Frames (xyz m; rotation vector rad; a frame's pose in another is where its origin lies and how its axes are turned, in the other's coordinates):
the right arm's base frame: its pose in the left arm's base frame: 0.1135 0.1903 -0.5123 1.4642 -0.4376 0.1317
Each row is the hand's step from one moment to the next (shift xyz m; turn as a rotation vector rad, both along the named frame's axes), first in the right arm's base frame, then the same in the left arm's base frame.
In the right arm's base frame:
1: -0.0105 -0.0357 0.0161 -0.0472 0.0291 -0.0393
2: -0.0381 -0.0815 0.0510 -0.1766 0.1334 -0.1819
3: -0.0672 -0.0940 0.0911 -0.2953 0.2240 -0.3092
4: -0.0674 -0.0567 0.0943 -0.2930 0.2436 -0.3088
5: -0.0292 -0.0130 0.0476 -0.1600 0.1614 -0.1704
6: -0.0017 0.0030 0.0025 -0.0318 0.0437 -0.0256
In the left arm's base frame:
1: -0.0005 -0.0180 -0.0363 -0.0452 0.0501 0.0082
2: -0.0170 -0.0525 -0.0874 -0.1704 0.2244 0.0518
3: -0.0475 -0.0880 -0.1079 -0.2843 0.3802 0.0873
4: -0.0613 -0.0868 -0.0731 -0.2891 0.3817 0.1064
5: -0.0320 -0.0429 -0.0206 -0.1674 0.2134 0.0844
6: -0.0031 -0.0018 0.0023 -0.0390 0.0357 0.0280

